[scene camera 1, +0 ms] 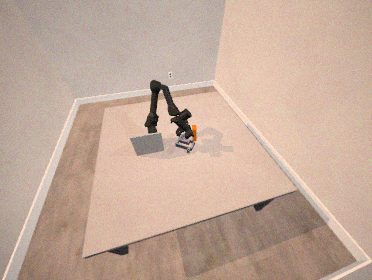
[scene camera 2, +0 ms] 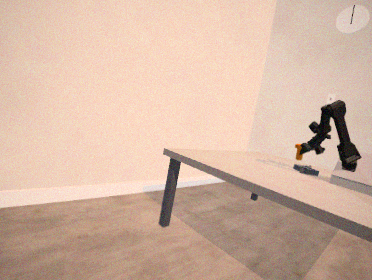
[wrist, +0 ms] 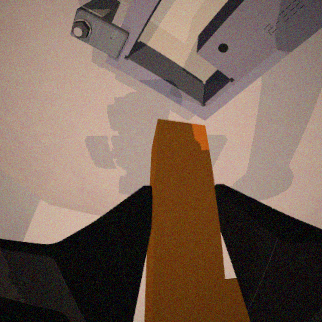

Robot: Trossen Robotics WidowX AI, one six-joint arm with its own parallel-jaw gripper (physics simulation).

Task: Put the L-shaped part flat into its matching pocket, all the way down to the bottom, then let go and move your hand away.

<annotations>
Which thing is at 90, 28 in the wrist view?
A grey pocket block.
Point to an orange L-shaped part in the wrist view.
At 184, 263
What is my gripper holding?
An orange L-shaped part.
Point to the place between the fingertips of my gripper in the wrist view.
182, 192
</annotations>
